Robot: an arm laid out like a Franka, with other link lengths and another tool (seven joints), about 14 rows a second.
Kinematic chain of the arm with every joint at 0, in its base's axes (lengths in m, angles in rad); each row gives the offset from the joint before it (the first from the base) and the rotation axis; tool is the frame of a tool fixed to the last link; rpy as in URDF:
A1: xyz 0 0 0.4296 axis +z
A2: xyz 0 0 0 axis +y
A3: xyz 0 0 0.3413 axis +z
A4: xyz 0.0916 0 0 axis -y
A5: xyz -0.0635 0 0.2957 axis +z
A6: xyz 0 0 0 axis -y
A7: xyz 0.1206 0 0 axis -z
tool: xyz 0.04 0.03 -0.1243 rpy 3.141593 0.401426 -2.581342
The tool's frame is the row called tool.
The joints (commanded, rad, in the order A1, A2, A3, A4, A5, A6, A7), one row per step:
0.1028, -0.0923, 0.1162, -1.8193, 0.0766, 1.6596, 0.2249
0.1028, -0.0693, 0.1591, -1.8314, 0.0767, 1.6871, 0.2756
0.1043, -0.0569, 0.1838, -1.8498, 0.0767, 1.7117, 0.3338
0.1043, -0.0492, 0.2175, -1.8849, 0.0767, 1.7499, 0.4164
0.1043, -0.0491, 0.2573, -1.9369, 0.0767, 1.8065, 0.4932
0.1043, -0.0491, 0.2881, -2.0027, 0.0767, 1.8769, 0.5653
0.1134, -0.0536, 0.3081, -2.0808, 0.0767, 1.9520, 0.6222
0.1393, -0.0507, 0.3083, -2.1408, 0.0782, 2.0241, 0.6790
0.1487, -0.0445, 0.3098, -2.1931, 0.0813, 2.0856, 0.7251
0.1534, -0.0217, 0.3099, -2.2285, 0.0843, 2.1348, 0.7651
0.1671, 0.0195, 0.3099, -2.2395, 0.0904, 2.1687, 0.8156
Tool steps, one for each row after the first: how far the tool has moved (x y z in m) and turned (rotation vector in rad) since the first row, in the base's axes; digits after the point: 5 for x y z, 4 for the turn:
0.00223, 0.02087, -0.01366, -0.0067, 0.0099, -0.0096
0.00298, 0.03210, -0.02512, -0.0135, 0.0186, -0.0432
0.00082, 0.04544, -0.03983, -0.0238, 0.0261, -0.0945
-0.00537, 0.06112, -0.05544, -0.0325, 0.0239, -0.1354
-0.01171, 0.07129, -0.07493, -0.0403, 0.0210, -0.1815
-0.02185, 0.07934, -0.09660, -0.0491, 0.0195, -0.2145
-0.02879, 0.08655, -0.11371, -0.0495, 0.0128, -0.2506
-0.03298, 0.08683, -0.13037, -0.0499, 0.0127, -0.2913
-0.03309, 0.08569, -0.14946, -0.0520, 0.0249, -0.3309
-0.03094, 0.09040, -0.16958, -0.0542, 0.0492, -0.3729

